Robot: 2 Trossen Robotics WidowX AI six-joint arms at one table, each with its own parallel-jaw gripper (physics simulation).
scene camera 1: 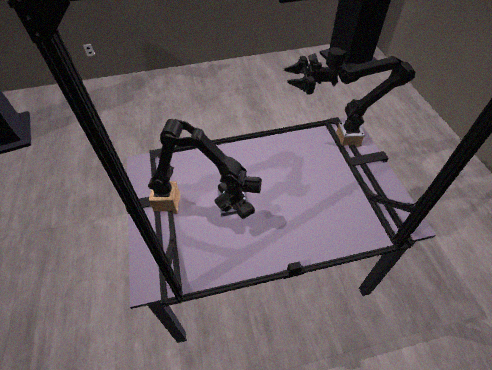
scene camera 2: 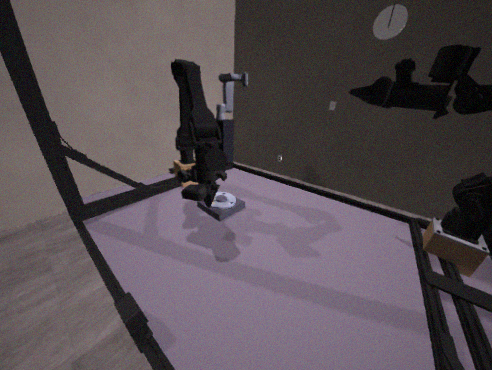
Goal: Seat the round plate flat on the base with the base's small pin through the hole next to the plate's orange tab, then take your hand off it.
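Places are measured from the left arm's base along level axes (x back, y right, z up), in millimetres.
Where they show: left gripper, between the fingertips: (scene camera 1: 237,209) (scene camera 2: 208,206); right gripper, between the fingertips: (scene camera 1: 285,75) (scene camera 2: 354,92); left arm's base, origin of its link: (scene camera 1: 162,190) (scene camera 2: 187,161); right arm's base, origin of its link: (scene camera 1: 351,128) (scene camera 2: 458,232).
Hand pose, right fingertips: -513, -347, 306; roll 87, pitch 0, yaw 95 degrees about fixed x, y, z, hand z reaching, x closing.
Each offset is from my right fingertips to the top centre of the thing, as dx, dy, dz. Level surfaces: height alone.
The round white plate @(+222, +342, -353) (scene camera 2: 229,201) lies on the square dark base @(+223, +342, -365) (scene camera 2: 220,214) in scene camera 2; whether it is fully flat is too small to tell. The orange tab and the pin do not show. In scene camera 1 my left arm covers most of the base (scene camera 1: 228,214), and an edge shows below the wrist. My left gripper (scene camera 2: 211,202) is shut and empty, pointing down at the plate's left part in scene camera 2; whether it touches the plate cannot be told. My right gripper (scene camera 1: 286,75) (scene camera 2: 352,92) is open and empty, raised high and far from the plate.
The purple table top @(dz -405) (scene camera 1: 310,225) (scene camera 2: 280,320) has a black rail frame around it. Black upright posts stand at its near corners in scene camera 1. The arms stand on wooden blocks (scene camera 1: 165,201) (scene camera 2: 452,249) at the table's two sides. Shadows fall across the table.
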